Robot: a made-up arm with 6 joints. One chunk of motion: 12 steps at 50 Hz.
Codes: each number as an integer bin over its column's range. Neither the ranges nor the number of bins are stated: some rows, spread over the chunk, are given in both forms.
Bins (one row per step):
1: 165 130 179 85 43 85
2: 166 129 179 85 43 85
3: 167 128 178 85 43 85
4: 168 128 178 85 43 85
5: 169 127 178 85 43 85
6: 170 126 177 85 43 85
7: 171 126 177 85 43 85
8: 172 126 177 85 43 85
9: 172 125 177 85 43 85
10: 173 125 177 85 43 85
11: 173 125 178 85 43 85
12: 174 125 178 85 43 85
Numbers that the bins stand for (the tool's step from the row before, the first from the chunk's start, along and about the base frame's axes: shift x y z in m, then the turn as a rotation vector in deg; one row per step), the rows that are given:
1: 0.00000 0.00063 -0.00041 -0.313 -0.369 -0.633
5: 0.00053 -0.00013 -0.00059 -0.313 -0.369 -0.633
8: 0.00093 -0.00038 -0.00076 -0.313 -0.369 -0.633
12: 0.00120 -0.00063 -0.00059 -0.313 -0.369 -0.633
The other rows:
2: 0.00013 0.00038 -0.00041 -0.313 -0.369 -0.633
3: 0.00027 0.00013 -0.00059 -0.313 -0.369 -0.633
4: 0.00040 0.00013 -0.00059 -0.313 -0.369 -0.633
6: 0.00067 -0.00038 -0.00076 -0.313 -0.369 -0.633
7: 0.00080 -0.00038 -0.00076 -0.313 -0.369 -0.633
9: 0.00093 -0.00063 -0.00076 -0.313 -0.369 -0.633
10: 0.00107 -0.00063 -0.00076 -0.313 -0.369 -0.633
11: 0.00107 -0.00063 -0.00059 -0.313 -0.369 -0.633

